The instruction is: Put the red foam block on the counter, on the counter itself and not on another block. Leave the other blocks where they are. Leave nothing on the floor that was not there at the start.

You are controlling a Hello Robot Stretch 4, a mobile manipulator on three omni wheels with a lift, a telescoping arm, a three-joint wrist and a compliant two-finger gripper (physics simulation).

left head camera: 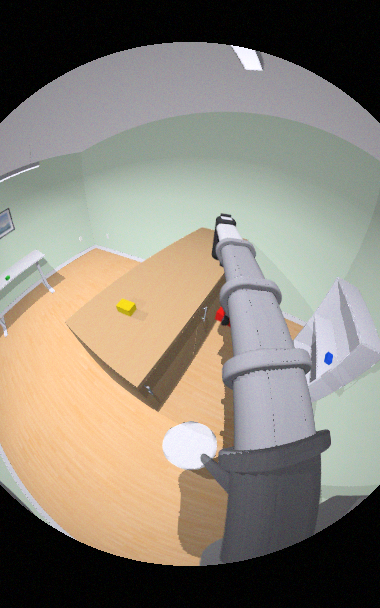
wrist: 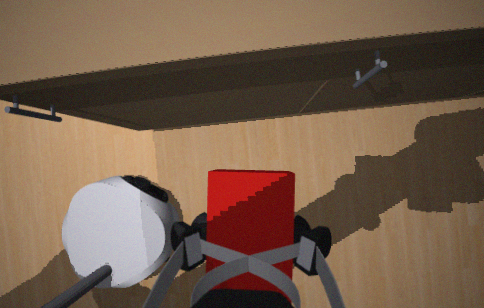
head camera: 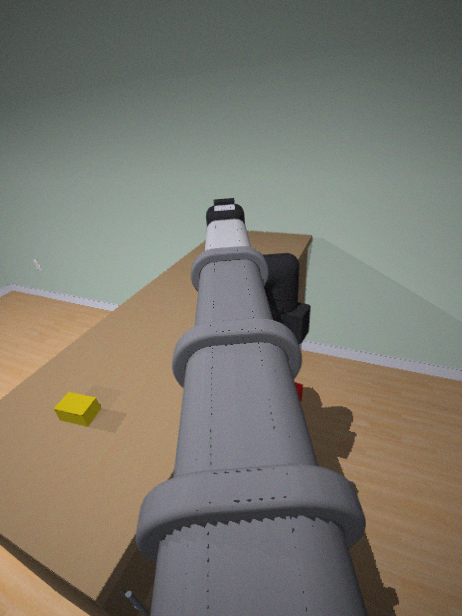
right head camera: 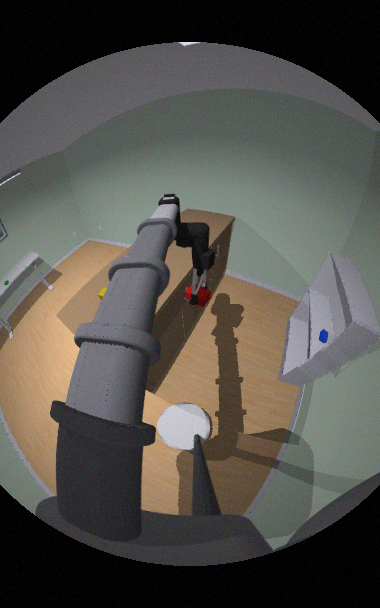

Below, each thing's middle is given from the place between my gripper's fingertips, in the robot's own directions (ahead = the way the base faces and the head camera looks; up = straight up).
My gripper is now 20 mm below the red foam block (wrist: 249, 211). The rest, counted from my hand: yellow block (head camera: 75, 408): 510 mm to the left, 90 mm ahead, 80 mm below.
